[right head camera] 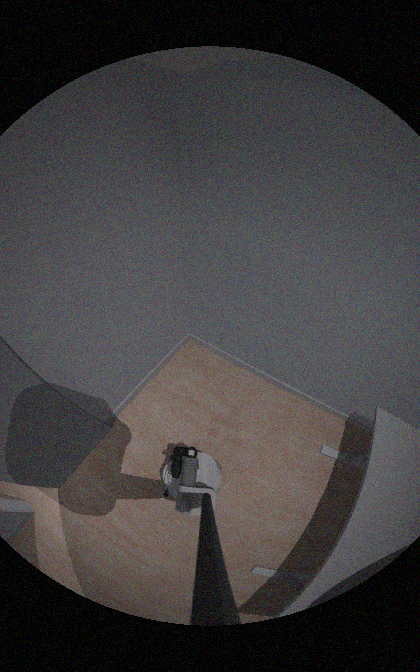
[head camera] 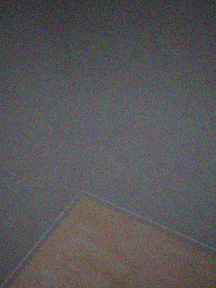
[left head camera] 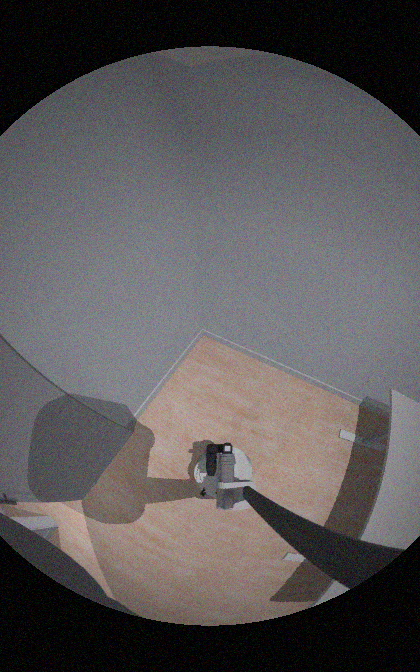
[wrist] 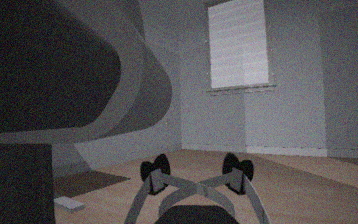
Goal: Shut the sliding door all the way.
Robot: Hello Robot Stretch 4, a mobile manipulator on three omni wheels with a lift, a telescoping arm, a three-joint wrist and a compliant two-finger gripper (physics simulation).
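Frame: origin at the robot's base, x ahead, y left, z up, level; metres.
Where they show: gripper, fingertip midpoint: point(right head camera: 172, 498) point(left head camera: 210, 496) point(wrist: 196, 166).
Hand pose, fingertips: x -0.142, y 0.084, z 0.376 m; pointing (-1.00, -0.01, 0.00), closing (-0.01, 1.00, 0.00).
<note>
After its pixels a point has its place.
No sliding door can be made out in any of the views. My gripper point(wrist: 196, 166) @[x -0.142, y 0.084, z 0.376 m] is open in the wrist view, its two black fingertips wide apart with floor and wall behind them and nothing between them. The arm is drawn in over my round base point(left head camera: 242, 465) @[x 0.047, y -0.130, z 0.186 m] point(right head camera: 210, 470) @[x 0.060, y -0.121, z 0.187 m] in the left and right head views; the fingers cannot be made out there.
Grey walls point(head camera: 110, 110) @[x 1.218, y -0.089, z 1.159 m] meet in a corner above the wooden floor point(head camera: 90, 240) @[x 0.827, y 0.075, z -0.027 m]. A pale piece of furniture point(left head camera: 400, 465) point(right head camera: 390, 480) stands at the right, with a white foot point(left head camera: 346, 435) point(right head camera: 328, 451) on the floor. A window point(wrist: 237, 45) @[x -2.688, y 0.627, z 1.353 m] shows in the wrist view.
</note>
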